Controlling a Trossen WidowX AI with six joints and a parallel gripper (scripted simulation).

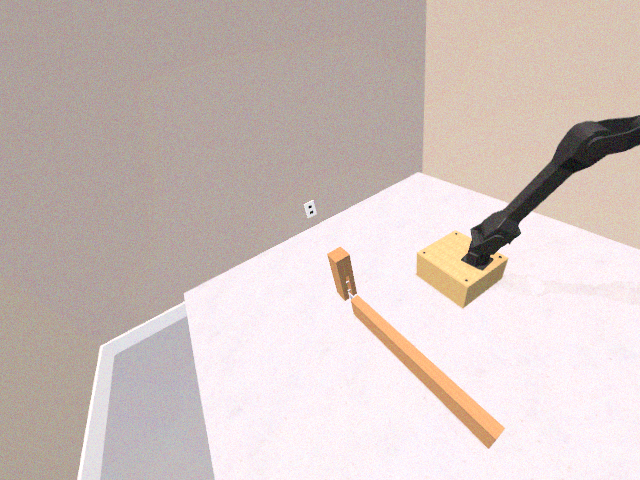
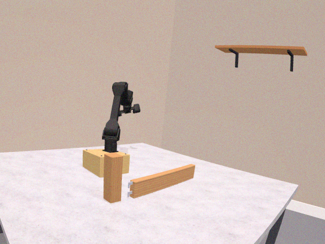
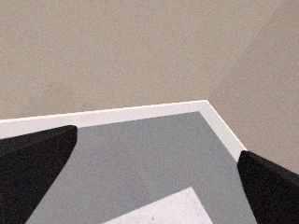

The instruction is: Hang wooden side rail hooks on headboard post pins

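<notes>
Right now my gripper tip is 670 mm short of the headboard post, 750 mm to the left of it and 160 mm above it.
</notes>
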